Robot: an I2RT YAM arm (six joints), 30 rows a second.
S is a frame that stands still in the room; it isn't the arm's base.
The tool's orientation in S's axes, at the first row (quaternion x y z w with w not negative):
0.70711, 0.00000, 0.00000, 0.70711
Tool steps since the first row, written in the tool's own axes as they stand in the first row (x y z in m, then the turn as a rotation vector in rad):
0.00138, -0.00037, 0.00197, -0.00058, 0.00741, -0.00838
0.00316, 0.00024, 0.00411, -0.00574, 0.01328, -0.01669
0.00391, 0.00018, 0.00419, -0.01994, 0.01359, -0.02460
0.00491, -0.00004, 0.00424, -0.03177, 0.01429, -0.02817
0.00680, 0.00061, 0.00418, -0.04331, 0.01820, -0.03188
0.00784, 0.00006, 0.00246, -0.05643, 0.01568, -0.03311
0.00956, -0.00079, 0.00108, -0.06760, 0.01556, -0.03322
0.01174, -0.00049, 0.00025, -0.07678, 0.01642, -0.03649
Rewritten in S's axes. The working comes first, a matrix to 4 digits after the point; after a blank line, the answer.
The tool's axes in the first row as the columns of a matrix, in S's axes (used below as rounded here):
1.0000, 0.0000, 0.0000
0.0000, 0.0000, -1.0000
0.0000, 1.0000, 0.0000

0.00138, -0.00197, -0.00037, -0.00058, 0.00838, 0.00741
0.00316, -0.00411, 0.00024, -0.00574, 0.01669, 0.01328
0.00391, -0.00419, 0.00018, -0.01994, 0.02460, 0.01359
0.00491, -0.00424, -0.00004, -0.03177, 0.02817, 0.01429
0.00680, -0.00418, 0.00061, -0.04331, 0.03188, 0.01820
0.00784, -0.00246, 0.00006, -0.05643, 0.03311, 0.01568
0.00956, -0.00108, -0.00079, -0.06760, 0.03322, 0.01556
0.01174, -0.00025, -0.00049, -0.07678, 0.03649, 0.01642

